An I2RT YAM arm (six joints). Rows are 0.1 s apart.
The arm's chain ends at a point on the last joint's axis. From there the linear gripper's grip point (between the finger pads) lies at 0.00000 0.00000 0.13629 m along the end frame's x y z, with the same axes.
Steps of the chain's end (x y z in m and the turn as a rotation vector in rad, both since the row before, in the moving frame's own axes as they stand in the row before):
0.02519, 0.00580, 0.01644, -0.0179, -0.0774, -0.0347
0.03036, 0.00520, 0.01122, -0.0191, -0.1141, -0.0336
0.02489, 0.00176, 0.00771, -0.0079, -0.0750, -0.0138
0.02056, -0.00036, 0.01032, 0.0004, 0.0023, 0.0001
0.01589, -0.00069, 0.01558, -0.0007, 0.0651, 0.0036
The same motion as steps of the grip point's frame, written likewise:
0.01470, 0.00842, 0.01601, -0.0179, -0.0774, -0.0347
0.01489, 0.00806, 0.01031, -0.0191, -0.1141, -0.0336
0.01469, 0.00291, 0.00732, -0.0079, -0.0750, -0.0138
0.02087, -0.00041, 0.01032, 0.0004, 0.0023, 0.0001
0.02476, -0.00058, 0.01529, -0.0007, 0.0651, 0.0036

